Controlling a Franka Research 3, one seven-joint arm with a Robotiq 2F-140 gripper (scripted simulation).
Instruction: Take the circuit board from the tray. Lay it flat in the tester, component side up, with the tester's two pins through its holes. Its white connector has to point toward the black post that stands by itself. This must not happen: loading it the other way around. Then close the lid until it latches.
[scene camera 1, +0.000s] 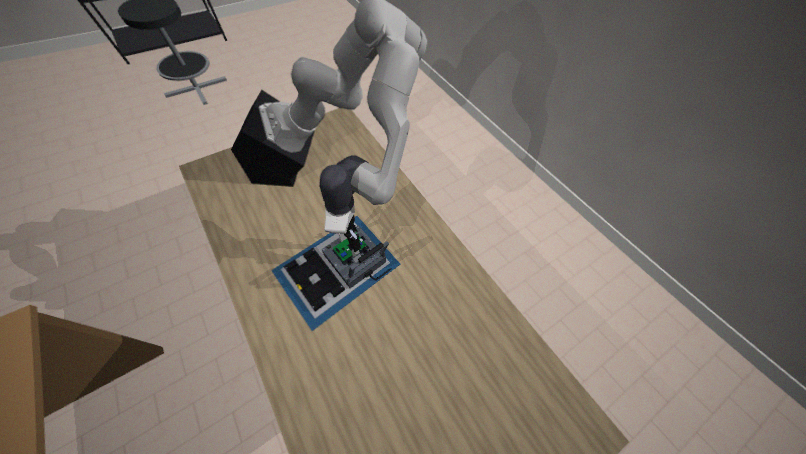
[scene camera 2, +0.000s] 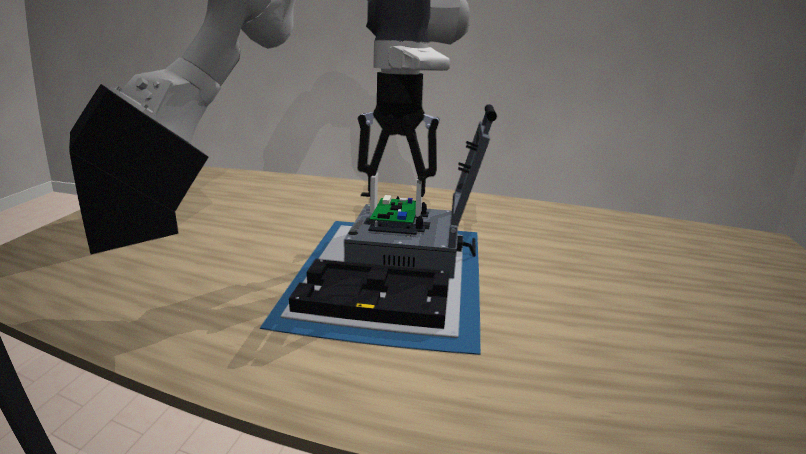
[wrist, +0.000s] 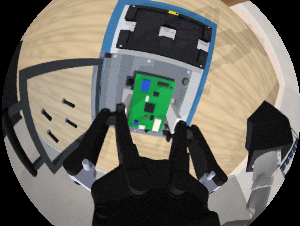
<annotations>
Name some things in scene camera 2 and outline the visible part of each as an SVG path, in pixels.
My gripper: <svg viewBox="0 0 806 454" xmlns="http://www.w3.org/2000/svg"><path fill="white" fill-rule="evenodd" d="M377 72L376 108L371 113L363 113L358 116L360 126L358 171L368 175L370 213L373 213L377 207L378 199L377 170L390 135L396 134L406 136L418 176L415 217L418 217L421 214L426 178L434 177L437 171L436 130L440 119L426 115L423 111L422 73L388 74ZM422 120L425 122L425 127L429 129L427 169L424 166L415 131ZM375 118L382 131L371 164L369 165L367 163L370 125Z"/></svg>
A green circuit board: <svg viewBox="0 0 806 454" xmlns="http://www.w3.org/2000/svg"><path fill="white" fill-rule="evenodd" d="M370 217L370 220L413 223L416 215L416 201L413 198L408 198L408 200L407 198L391 199L391 195L385 195L384 198L380 199Z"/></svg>
</annotations>
